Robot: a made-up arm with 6 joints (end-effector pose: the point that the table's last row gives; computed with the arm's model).
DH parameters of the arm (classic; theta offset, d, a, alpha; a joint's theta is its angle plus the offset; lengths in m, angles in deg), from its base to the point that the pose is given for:
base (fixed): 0 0.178 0 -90
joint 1: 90 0.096 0.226 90
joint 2: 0 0.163 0.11 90
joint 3: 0 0.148 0.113 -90
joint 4: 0 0.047 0.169 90
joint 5: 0 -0.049 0.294 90
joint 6: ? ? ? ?
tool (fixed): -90 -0.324 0 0
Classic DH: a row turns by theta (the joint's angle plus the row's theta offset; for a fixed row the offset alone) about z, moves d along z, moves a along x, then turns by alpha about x.
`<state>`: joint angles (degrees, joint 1 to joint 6).
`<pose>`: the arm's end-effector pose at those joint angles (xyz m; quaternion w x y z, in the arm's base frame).
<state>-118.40 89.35 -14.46 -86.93 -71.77 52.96</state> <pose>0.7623 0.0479 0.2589 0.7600 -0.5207 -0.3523 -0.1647</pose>
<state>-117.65 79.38 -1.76 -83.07 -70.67 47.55</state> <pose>0.8119 0.1111 0.2306 0.8345 -0.3816 -0.3492 -0.1901</pose>
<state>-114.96 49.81 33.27 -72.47 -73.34 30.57</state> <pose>0.9393 0.2021 0.3938 0.8693 0.0358 -0.4018 -0.2856</pose>
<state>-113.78 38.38 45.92 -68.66 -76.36 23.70</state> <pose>0.9556 0.1644 0.5171 0.8196 0.1690 -0.4505 -0.3110</pose>
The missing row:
joint 6: -90 0.014 0.074 90
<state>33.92 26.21 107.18 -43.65 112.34 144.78</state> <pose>-0.0336 -0.2743 -0.2517 0.4339 0.1770 0.2215 0.8552</pose>
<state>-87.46 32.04 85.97 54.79 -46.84 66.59</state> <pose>0.5870 0.4554 0.8687 0.2618 -0.0866 -0.9611 -0.0145</pose>
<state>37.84 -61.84 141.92 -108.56 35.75 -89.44</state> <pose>0.4653 0.0481 0.3692 0.3718 -0.3141 -0.6904 0.5353</pose>
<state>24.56 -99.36 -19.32 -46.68 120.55 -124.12</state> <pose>0.0779 -0.4240 0.0681 0.4551 0.1032 0.7218 0.5111</pose>
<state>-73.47 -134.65 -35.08 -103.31 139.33 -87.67</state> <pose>-0.3461 -0.1808 0.3429 0.8104 -0.2538 0.5273 0.0276</pose>
